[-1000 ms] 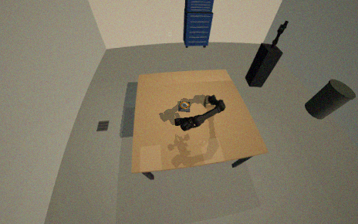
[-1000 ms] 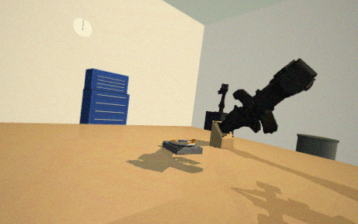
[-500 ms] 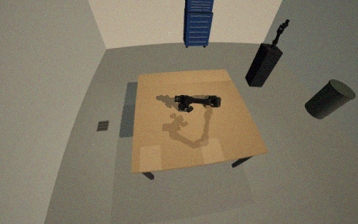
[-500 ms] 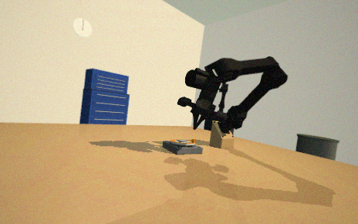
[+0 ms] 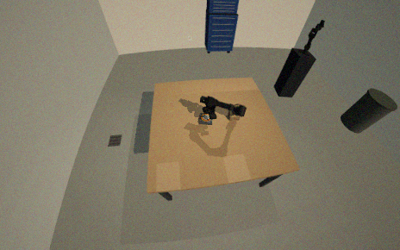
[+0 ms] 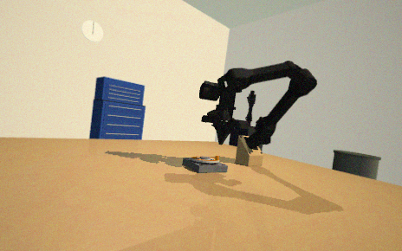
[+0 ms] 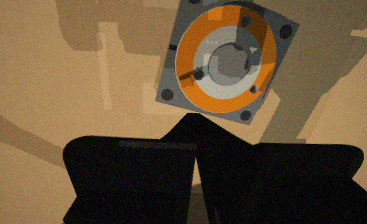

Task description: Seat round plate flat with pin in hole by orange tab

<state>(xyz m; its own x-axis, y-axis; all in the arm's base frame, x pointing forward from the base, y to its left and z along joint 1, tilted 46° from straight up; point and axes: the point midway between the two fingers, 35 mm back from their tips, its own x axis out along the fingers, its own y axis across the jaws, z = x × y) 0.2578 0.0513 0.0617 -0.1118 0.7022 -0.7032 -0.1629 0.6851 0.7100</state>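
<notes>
Right now my gripper tip is 7 cm above the square grey base, 4 cm short of it and 3 cm to the left of it.
</notes>
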